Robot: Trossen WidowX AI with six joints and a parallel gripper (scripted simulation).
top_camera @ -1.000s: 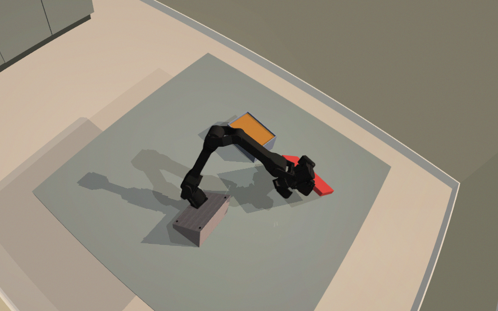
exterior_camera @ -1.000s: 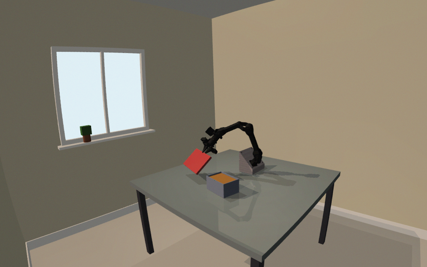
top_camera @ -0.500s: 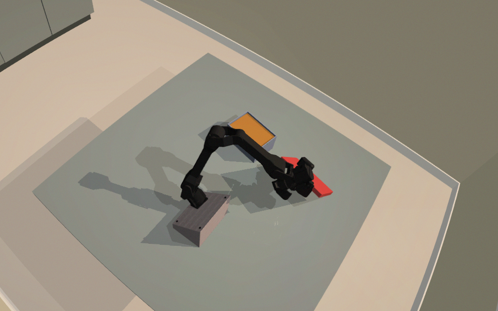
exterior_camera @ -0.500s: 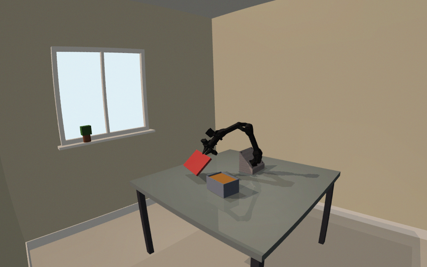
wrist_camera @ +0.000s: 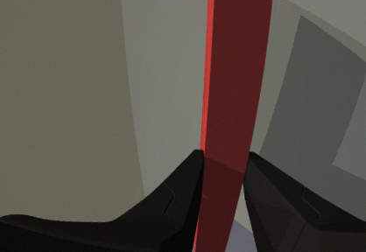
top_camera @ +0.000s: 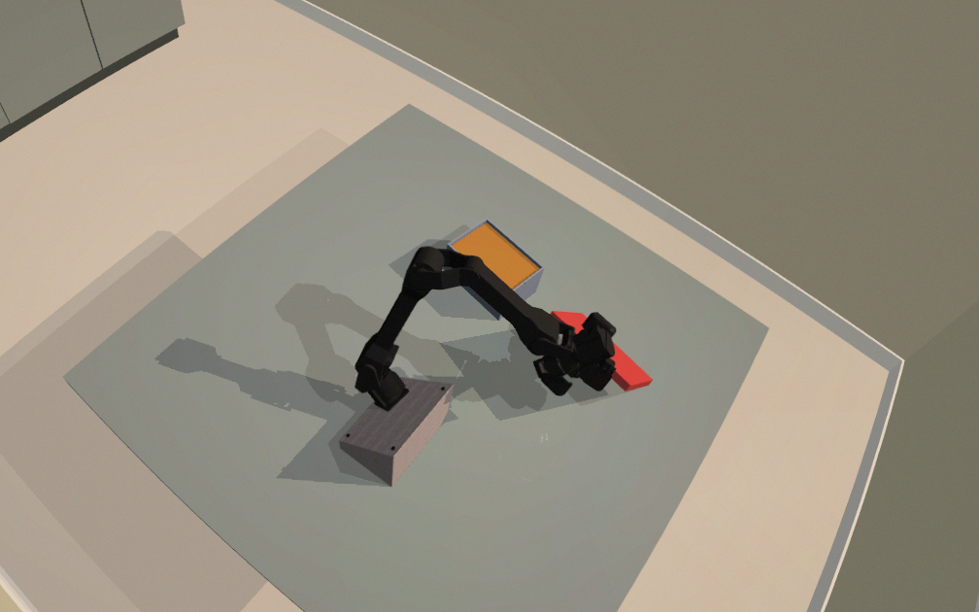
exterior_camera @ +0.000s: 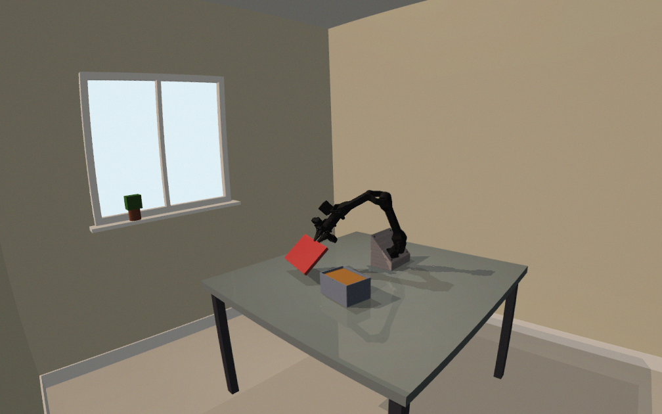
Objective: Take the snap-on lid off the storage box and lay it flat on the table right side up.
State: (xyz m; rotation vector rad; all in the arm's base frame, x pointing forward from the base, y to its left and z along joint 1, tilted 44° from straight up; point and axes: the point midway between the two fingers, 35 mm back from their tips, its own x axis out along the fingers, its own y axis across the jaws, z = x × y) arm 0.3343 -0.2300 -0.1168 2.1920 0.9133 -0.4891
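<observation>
My gripper tip is now 60 mm short of the red lid, 10 mm to the left of it and 50 mm above it. From my gripper tip the other things lie so: box (90 mm ahead, 340 mm to the left, 120 mm below).
</observation>
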